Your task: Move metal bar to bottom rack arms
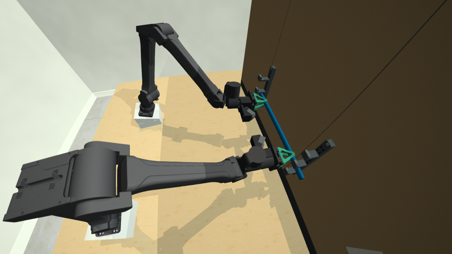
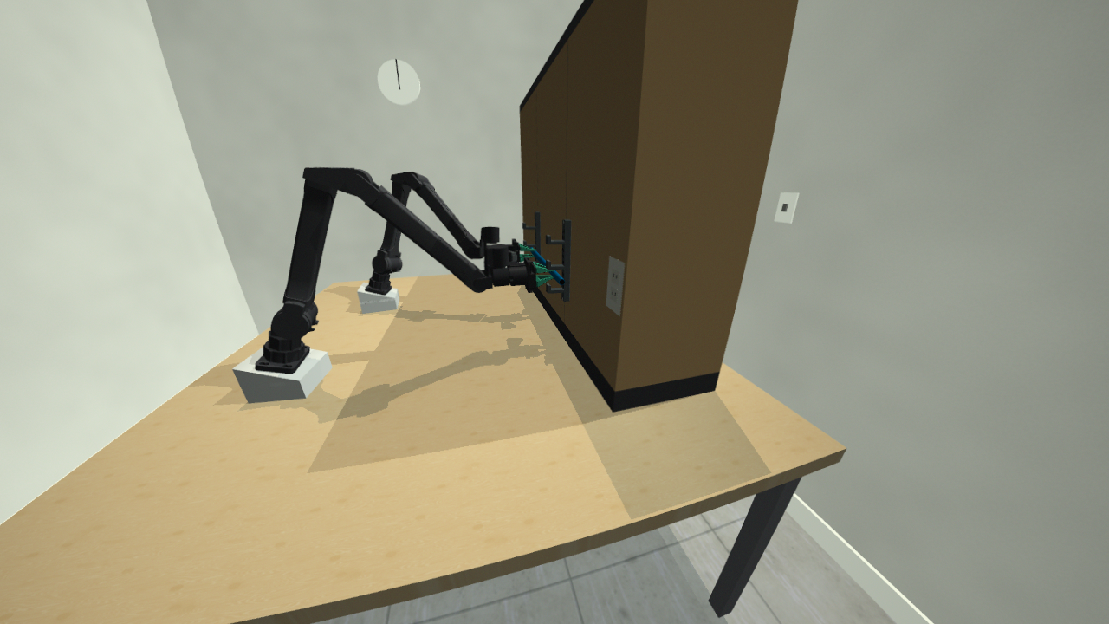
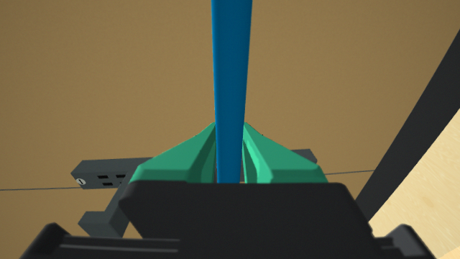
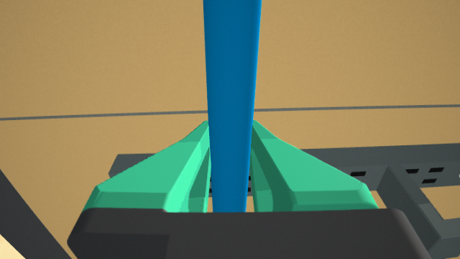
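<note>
The blue metal bar lies 150 mm to the left of my right hand, 20 mm behind it and 10 mm above it. From my right hand the other things lie so: black plinth: 210 mm below, 200 mm to the left, 10 mm ahead; tall brown cabinet: 220 mm to the left, 210 mm above, 160 mm ahead.
</note>
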